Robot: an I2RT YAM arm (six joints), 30 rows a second.
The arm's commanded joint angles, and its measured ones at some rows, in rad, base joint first. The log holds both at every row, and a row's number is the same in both.
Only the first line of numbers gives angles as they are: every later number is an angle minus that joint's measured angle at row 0.
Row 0, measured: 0.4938 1.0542 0.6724 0.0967 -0.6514 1.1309
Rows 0 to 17, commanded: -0.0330 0.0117 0.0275 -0.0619 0.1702 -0.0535; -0.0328 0.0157 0.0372 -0.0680 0.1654 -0.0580; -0.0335 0.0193 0.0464 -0.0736 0.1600 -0.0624; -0.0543 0.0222 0.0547 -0.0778 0.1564 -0.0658; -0.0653 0.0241 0.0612 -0.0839 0.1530 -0.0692; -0.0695 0.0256 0.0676 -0.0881 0.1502 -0.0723; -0.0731 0.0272 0.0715 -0.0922 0.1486 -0.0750; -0.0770 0.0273 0.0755 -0.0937 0.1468 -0.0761; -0.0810 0.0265 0.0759 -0.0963 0.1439 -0.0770; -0.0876 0.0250 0.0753 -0.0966 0.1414 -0.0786; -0.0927 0.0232 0.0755 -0.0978 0.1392 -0.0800; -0.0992 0.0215 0.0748 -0.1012 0.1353 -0.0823; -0.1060 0.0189 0.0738 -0.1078 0.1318 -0.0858; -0.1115 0.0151 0.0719 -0.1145 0.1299 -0.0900; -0.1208 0.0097 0.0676 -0.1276 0.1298 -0.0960; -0.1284 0.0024 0.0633 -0.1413 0.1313 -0.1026; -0.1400 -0.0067 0.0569 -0.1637 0.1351 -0.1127; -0.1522 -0.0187 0.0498 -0.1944 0.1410 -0.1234
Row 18, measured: -0.1324 0.0012 0.0614 -0.1244 0.1213 -0.0946
